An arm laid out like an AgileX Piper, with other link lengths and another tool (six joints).
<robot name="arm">
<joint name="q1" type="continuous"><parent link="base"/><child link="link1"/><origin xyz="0 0 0.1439" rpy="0 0 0"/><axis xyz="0 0 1"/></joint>
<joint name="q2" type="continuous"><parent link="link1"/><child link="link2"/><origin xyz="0 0 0" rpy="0 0 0"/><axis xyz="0 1 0"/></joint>
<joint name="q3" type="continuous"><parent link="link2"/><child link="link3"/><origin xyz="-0.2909 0 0.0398" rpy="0 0 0"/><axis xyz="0 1 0"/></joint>
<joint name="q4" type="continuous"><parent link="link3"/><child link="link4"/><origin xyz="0.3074 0 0.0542" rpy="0 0 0"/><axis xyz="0.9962 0 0.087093"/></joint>
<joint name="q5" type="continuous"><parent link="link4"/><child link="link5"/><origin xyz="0 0 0" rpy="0 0 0"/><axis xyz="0 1 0"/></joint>
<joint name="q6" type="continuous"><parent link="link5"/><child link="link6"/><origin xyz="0.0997 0 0.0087" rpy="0 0 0"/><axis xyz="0.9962 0 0.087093"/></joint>
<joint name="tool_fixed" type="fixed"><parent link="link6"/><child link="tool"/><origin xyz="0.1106 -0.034 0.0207" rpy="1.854 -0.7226 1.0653"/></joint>
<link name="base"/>
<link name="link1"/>
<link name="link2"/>
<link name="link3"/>
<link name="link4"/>
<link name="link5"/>
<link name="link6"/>
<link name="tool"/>
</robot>
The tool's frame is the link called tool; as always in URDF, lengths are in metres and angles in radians. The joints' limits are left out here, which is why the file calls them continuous.
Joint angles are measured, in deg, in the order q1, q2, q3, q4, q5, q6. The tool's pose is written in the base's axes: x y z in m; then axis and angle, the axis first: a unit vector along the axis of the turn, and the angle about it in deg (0 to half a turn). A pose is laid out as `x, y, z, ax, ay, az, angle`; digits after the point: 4 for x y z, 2 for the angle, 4 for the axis.
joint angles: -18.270 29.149 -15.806 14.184 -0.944 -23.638
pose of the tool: 0.2644, -0.1216, 0.2910, 0.9005, 0.1660, 0.4019, 127.70
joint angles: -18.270 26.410 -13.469 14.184 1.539 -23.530
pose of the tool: 0.2573, -0.1169, 0.2742, 0.9045, 0.1747, 0.3889, 128.98
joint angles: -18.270 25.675 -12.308 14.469 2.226 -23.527
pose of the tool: 0.2550, -0.1156, 0.2646, 0.9072, 0.1769, 0.3818, 129.77
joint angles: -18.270 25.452 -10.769 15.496 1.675 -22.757
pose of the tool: 0.2531, -0.1159, 0.2527, 0.9104, 0.1667, 0.3788, 131.37
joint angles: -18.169 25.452 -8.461 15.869 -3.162 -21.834
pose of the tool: 0.2506, -0.1200, 0.2482, 0.9072, 0.1450, 0.3949, 130.64
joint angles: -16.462 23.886 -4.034 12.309 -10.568 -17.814
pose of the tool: 0.2461, -0.1155, 0.2423, 0.8923, 0.1352, 0.4308, 129.09
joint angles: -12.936 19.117 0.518 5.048 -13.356 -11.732
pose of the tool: 0.2428, -0.0935, 0.2345, 0.8674, 0.1665, 0.4690, 129.16
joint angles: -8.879 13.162 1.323 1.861 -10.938 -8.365
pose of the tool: 0.2402, -0.0718, 0.2446, 0.8411, 0.1913, 0.5059, 130.82
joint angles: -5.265 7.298 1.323 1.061 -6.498 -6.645
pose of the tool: 0.2355, -0.0551, 0.2527, 0.8228, 0.2083, 0.5288, 133.15
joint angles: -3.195 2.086 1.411 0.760 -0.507 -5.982
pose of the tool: 0.2301, -0.0458, 0.2510, 0.8190, 0.2238, 0.5284, 134.84
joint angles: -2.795 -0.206 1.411 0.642 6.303 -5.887
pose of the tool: 0.2281, -0.0438, 0.2351, 0.8346, 0.2412, 0.4953, 136.31
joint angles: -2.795 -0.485 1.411 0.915 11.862 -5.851
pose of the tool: 0.2273, -0.0434, 0.2154, 0.8528, 0.2560, 0.4551, 138.13
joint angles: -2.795 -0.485 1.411 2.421 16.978 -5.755
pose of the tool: 0.2252, -0.0417, 0.1957, 0.8691, 0.2644, 0.4181, 141.12
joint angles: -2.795 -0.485 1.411 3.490 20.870 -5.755
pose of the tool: 0.2226, -0.0398, 0.1810, 0.8798, 0.2718, 0.3899, 143.34
